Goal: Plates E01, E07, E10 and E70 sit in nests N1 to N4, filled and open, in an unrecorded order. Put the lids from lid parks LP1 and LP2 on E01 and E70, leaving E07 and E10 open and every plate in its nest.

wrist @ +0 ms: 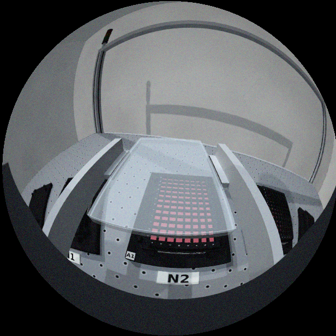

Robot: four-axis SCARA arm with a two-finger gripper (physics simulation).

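My gripper (168, 147) is shut on a clear lid (122, 200), with one finger pad at each long side of it. The lid is held level above nest N2 (180, 260), apart from the plate below. Through the lid and just past its front edge shows an open plate (182, 240) with rows of pink-red filled wells, sitting in N2. The plate's own code cannot be read. The lid appears shifted a little to the left of the plate in this view. The other plates cannot be told apart here.
A black nest (87, 242) stands on the left beside a partly cut label (73, 257) ending in 1. On the right is a dark perforated block (276, 207) with another dark block (306, 221) beyond it. A grey post (98, 90) stands at the back left.
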